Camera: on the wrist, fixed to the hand. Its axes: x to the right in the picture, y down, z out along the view.
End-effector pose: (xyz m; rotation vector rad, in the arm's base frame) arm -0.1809 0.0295 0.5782 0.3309 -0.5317 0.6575
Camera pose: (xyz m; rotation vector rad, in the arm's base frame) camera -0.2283 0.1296 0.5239 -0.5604 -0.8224 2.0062
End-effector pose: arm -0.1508 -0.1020 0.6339 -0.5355 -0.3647 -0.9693
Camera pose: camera -0.0694 -0.0902 0.5420 -0.9046 0.3080 0.4821
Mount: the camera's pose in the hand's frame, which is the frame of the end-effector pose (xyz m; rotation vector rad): -0.0132 0.0990 -0.0724 -0.3791 0.0341 1.5541
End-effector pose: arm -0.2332 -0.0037 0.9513 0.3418 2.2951 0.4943
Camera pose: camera -0.2673 0.0615 1.0503 1.8857 1.4613 1.5940
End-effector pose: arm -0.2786 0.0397 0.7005 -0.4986 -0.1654 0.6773
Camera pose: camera -0.3220 0.0694 0.5889 -0.9873 0.1817 2.1737
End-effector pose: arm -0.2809 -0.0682 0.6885 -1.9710 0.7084 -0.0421
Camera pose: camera -0.3606 -0.1525 0.6465 -1.2418 2.1672 1.0343
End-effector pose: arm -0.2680 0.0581 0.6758 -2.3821 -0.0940 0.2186
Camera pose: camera -0.2671 -0.0645 0.6620 -2.2520 1.8744 0.8996
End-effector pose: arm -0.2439 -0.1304 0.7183 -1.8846 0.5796 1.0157
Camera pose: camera -0.2926 -0.2423 0.7005 1.3209 -1.8540 -1.8366
